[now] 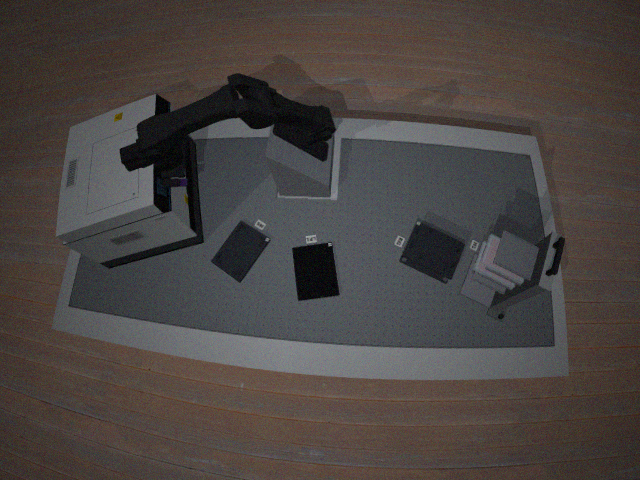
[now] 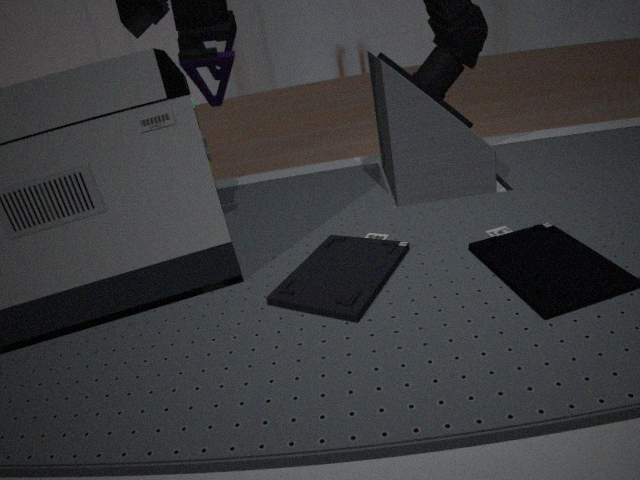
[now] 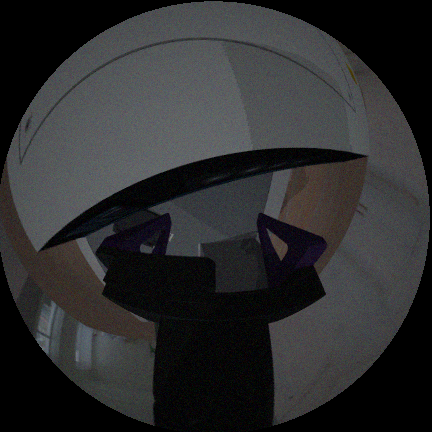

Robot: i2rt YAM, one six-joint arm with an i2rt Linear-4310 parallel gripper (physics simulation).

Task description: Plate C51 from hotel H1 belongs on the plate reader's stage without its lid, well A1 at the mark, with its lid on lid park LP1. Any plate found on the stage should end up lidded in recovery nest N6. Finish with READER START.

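Pixels of known places: gripper, fingertip midpoint: [image 1: 184, 168] [image 2: 218, 92] [image 3: 213, 217]; arm's base, link origin: [image 1: 301, 139] [image 2: 423, 92] [image 3: 240, 285].
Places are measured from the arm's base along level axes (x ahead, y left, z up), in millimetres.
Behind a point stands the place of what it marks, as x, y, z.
My gripper [image 1: 179, 183] [image 2: 212, 90] {161, -312, 77} [image 3: 213, 217] {161, -312, 77} is open and empty, its purple fingers spread wide. It hangs beside the upper right edge of the white plate reader [image 1: 113, 167] {201, -511, 152} [image 2: 142, 190] {332, -382, 2} [image 3: 141, 112], above the reader's dark side opening [image 1: 193, 190] {155, -354, -74}. The arm hides the stage, so I cannot tell whether a plate lies there. The hotel [image 1: 518, 254] {352, 595, 102} stands at the far right with several pale plates [image 1: 493, 268] {379, 541, 60} stacked in it. A dark grey nest with corner stops [image 1: 240, 250] {322, -166, -143} [image 2: 339, 276] {340, -171, -143} lies near the reader. A flat black pad [image 1: 315, 270] {363, 74, -144} [image 2: 523, 267] {371, 42, -144} lies mid-table. Another dark nest [image 1: 432, 250] {289, 413, -94} lies left of the hotel.
The arm's grey wedge-shaped pedestal [image 1: 301, 167] {95, 13, -10} [image 2: 432, 152] {112, -11, -77} stands at the back middle. Small white label tags [image 1: 259, 224] {226, -123, -154} [image 1: 311, 239] {263, 50, -154} [image 1: 399, 241] {247, 320, -154} sit beside the pads. The perforated grey table [image 1: 375, 200] {113, 239, -154} [image 2: 366, 381] {508, -147, -154} has a pale border.
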